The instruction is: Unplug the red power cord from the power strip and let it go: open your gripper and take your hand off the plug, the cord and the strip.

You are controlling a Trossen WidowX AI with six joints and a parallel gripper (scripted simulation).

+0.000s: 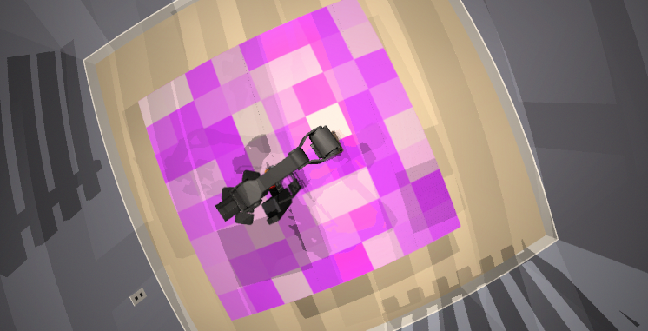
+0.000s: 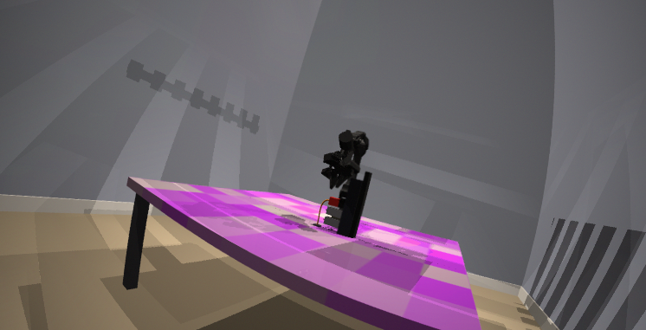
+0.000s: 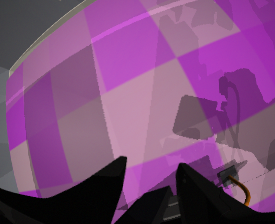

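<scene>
My gripper tip is now 10 cm past the red plug, 5 cm above it and 1 cm to the left of it.
</scene>
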